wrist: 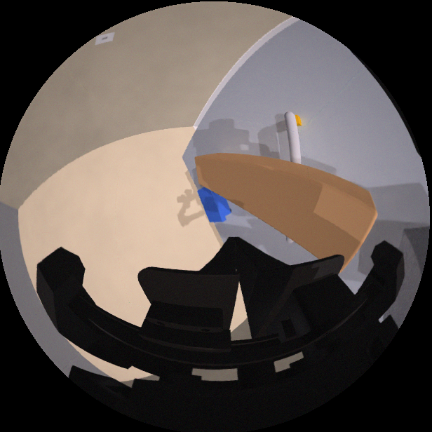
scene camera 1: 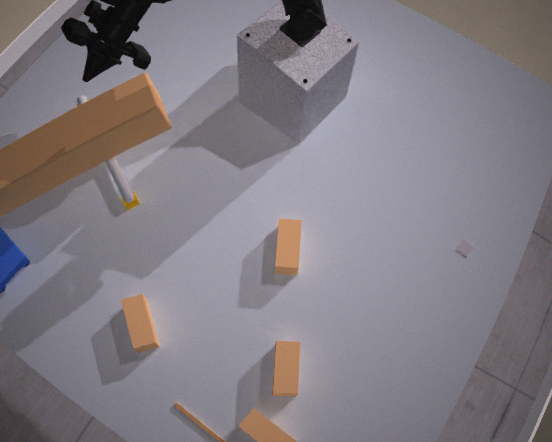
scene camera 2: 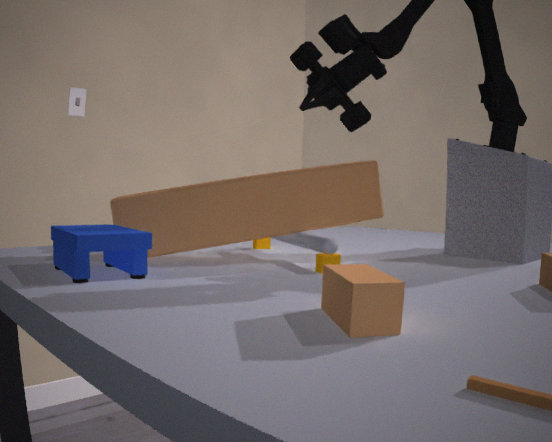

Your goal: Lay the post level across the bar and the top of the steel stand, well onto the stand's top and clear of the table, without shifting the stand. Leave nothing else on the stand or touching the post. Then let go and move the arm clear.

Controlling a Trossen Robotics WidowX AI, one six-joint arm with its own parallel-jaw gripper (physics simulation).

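Note:
The post (scene camera 1: 85, 135) (scene camera 2: 250, 200) (wrist: 260, 195), a thick wooden beam, lies tilted across the grey bar (scene camera 1: 120, 180) (scene camera 2: 320, 245) (wrist: 294, 140). Its end nearer the arm's base is raised; its other end slopes down behind the blue stand (scene camera 1: 10, 257) (scene camera 2: 100, 240) (wrist: 214, 205), and its contact with the table there is hidden. The stand is upright on black feet, and its top shows bare in scene camera 2. The post is not on that top. My gripper (scene camera 1: 86, 79) (scene camera 2: 303, 108) (wrist: 232, 241) is shut and empty, in the air above the post, apart from it.
The arm rises from a speckled grey pedestal (scene camera 1: 270, 80) (scene camera 2: 485, 200). Several wooden blocks, among them one block (scene camera 1: 140, 322) (scene camera 2: 377, 305) nearest the stand, lie on the table with a thin wooden stick (scene camera 1: 197, 421) (scene camera 2: 510, 392). Yellow supports (scene camera 1: 131, 201) (scene camera 2: 328, 263) (wrist: 298, 120) sit at the bar's ends.

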